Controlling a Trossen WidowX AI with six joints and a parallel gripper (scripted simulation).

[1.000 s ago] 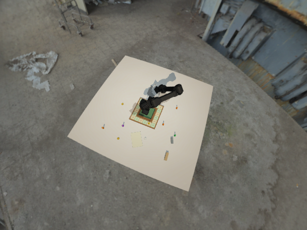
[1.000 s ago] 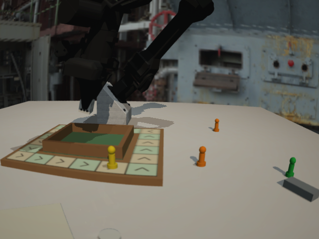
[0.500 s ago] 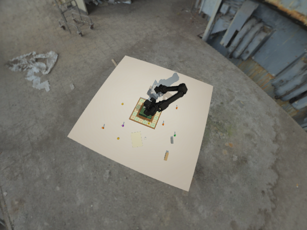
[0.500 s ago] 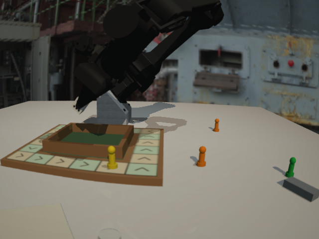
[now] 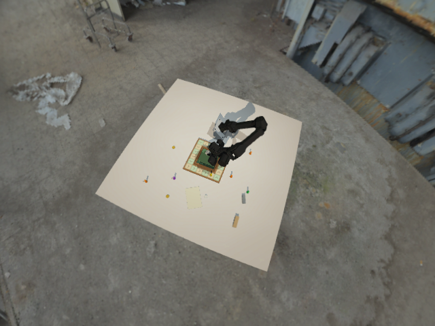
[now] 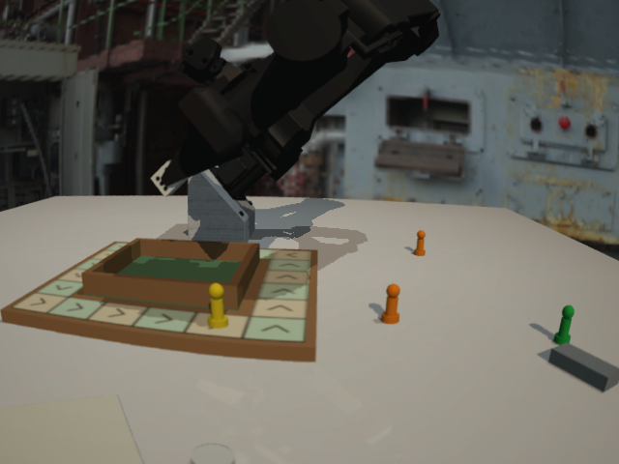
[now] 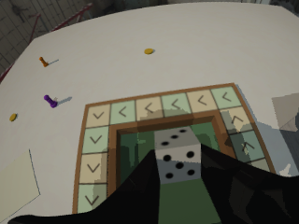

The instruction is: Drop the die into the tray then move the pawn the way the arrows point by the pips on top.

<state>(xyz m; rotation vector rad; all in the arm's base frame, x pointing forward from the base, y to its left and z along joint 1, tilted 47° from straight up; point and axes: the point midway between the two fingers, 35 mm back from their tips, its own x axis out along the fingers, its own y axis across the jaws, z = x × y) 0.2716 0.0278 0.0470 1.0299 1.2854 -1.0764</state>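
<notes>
Right now my gripper tip is 10 cm short of the yellow pawn, 9 cm to the right of it and 8 cm above it. The rest, counted from my gripper tip: pale card: 30 cm ahead, 6 cm to the left, 11 cm below; then green tray floor: 1 cm to the left, 10 cm below; then white die: right at my gripper tip.
</notes>
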